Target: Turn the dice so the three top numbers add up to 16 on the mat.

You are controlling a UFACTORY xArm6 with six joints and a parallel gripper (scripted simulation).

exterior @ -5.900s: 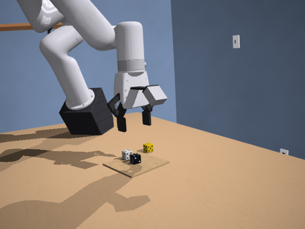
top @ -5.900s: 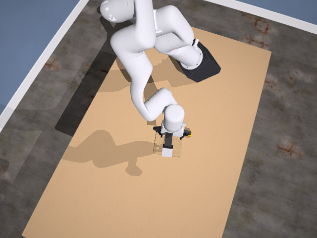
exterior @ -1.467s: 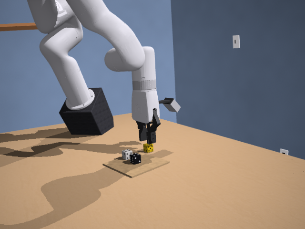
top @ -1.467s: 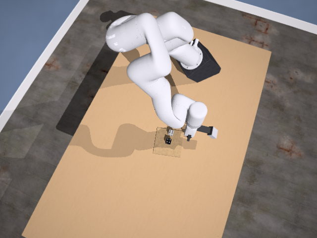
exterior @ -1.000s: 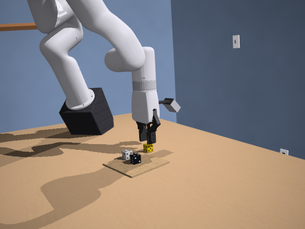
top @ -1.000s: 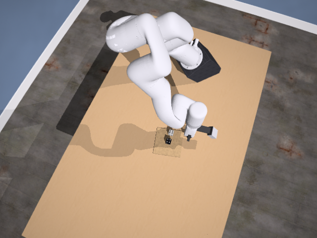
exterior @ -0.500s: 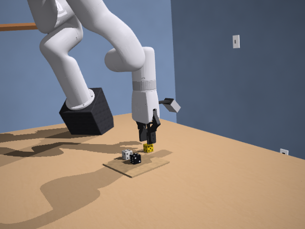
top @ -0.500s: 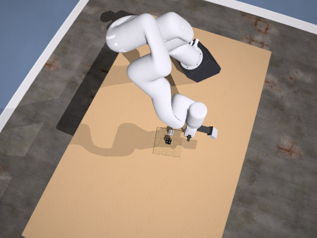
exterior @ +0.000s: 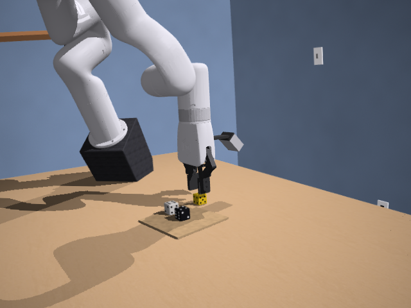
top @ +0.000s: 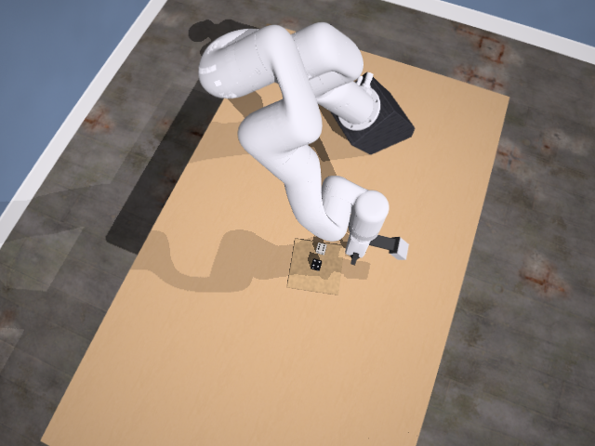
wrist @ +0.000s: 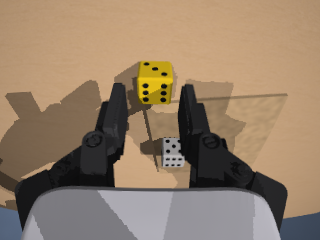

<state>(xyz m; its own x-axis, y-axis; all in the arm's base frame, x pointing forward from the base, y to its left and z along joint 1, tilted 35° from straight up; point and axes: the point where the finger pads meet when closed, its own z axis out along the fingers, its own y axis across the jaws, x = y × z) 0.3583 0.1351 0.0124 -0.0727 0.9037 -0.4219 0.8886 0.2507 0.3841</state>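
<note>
Now: the yellow die 40 mm below my hand. Round my hand: tan mat 80 mm ahead, 90 mm to the right, 50 mm below; black die 80 mm ahead, 90 mm to the right, 30 mm below; white die 30 mm ahead, 90 mm to the right, 30 mm below.
</note>
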